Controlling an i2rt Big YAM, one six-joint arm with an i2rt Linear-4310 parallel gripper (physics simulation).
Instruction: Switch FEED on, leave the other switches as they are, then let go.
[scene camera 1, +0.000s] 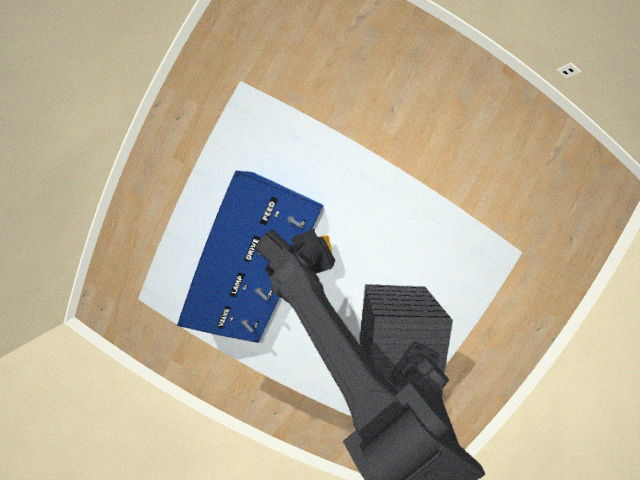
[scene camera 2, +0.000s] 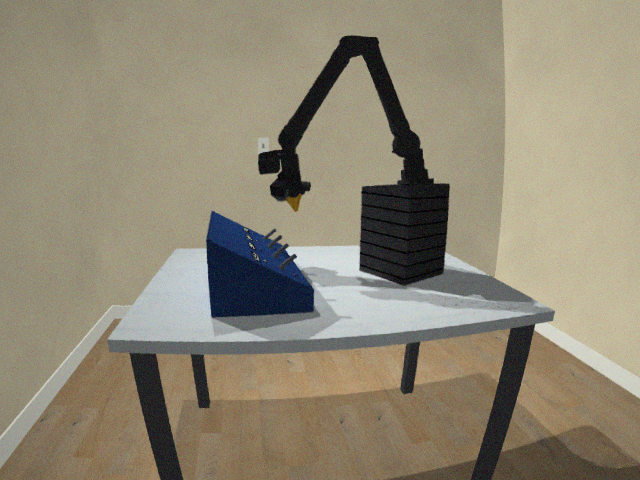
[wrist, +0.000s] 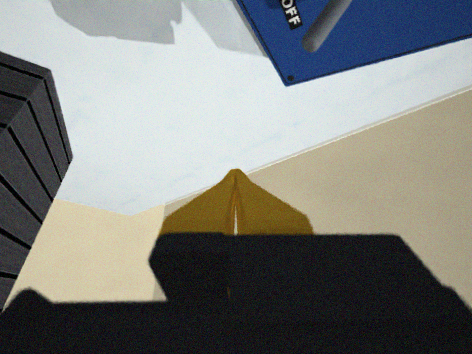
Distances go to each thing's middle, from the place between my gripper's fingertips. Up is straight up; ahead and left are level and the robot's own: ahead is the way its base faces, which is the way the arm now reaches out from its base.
The blue sloped switch panel (scene camera 1: 223, 295) is 210 mm to the left of my hand, 160 mm ahead of it and 100 mm below it.
